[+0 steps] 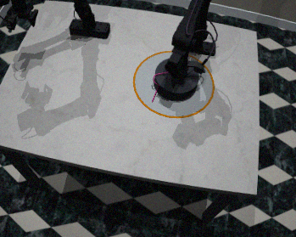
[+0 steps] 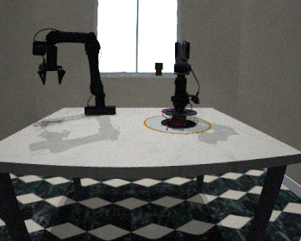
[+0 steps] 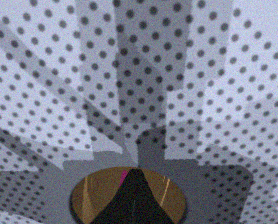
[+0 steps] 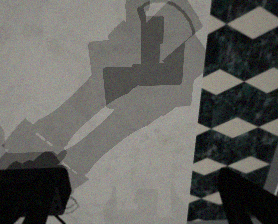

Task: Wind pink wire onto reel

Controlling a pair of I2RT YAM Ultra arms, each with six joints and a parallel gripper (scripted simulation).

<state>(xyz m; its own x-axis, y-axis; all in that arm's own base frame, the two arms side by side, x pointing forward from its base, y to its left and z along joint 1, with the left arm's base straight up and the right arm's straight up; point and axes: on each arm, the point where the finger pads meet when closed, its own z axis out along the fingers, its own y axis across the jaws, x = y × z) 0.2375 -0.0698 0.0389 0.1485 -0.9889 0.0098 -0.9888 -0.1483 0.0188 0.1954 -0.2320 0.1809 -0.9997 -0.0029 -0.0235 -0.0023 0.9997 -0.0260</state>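
Observation:
Now: left hand 2 cm above the dark reel. Also, from my left hand: orange painted ring (5 cm below, 1 cm behind).

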